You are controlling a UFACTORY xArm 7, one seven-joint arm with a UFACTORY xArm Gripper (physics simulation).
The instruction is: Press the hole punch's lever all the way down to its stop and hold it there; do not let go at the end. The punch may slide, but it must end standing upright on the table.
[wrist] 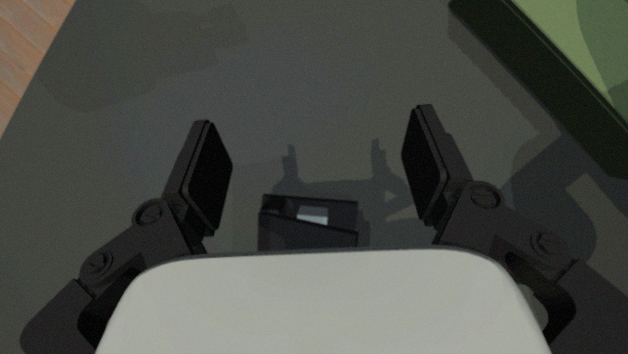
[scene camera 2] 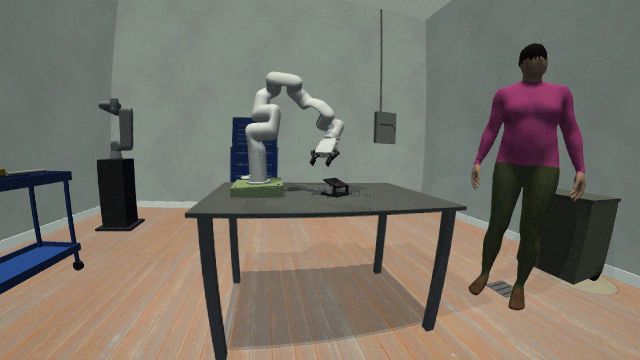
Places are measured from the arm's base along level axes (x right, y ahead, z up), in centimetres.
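Pixels of known places: gripper, between the fingertips: (wrist: 313, 136) (scene camera 2: 319, 164); arm's base, origin of its link: (scene camera 2: 258, 182).
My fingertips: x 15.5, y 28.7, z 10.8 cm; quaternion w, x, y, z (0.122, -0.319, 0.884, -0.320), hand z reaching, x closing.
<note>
Ahead of a thing's pixels: the offset from my fingertips to its top centre. Level surfaces: height alone.
The black hole punch @(dx -6.6, dy +11.9, dz -8.1 cm) (scene camera 2: 336, 188) (wrist: 308, 217) stands upright on the table. Its lever @(dx -6.6, dy +11.9, dz -8.1 cm) (scene camera 2: 335, 182) (wrist: 300, 232) is raised at a slant above the base, with a light grey part showing between them. In the wrist view the near part of the punch is hidden behind the gripper's white housing. My gripper (scene camera 2: 321, 162) (wrist: 313, 136) is open and empty. It is tilted and hangs above the punch, a little to the left of it in the scene view, touching nothing.
The grey table @(dz -16.6 cm) (scene camera 2: 280, 206) (wrist: 310, 75) bears the arm's green base block (scene camera 2: 256, 189) (wrist: 555, 45) to the left of the punch in the scene view. A person (scene camera 2: 532, 125) stands to the right of the table. A blue cart (scene camera 2: 37, 255) stands at the far left.
</note>
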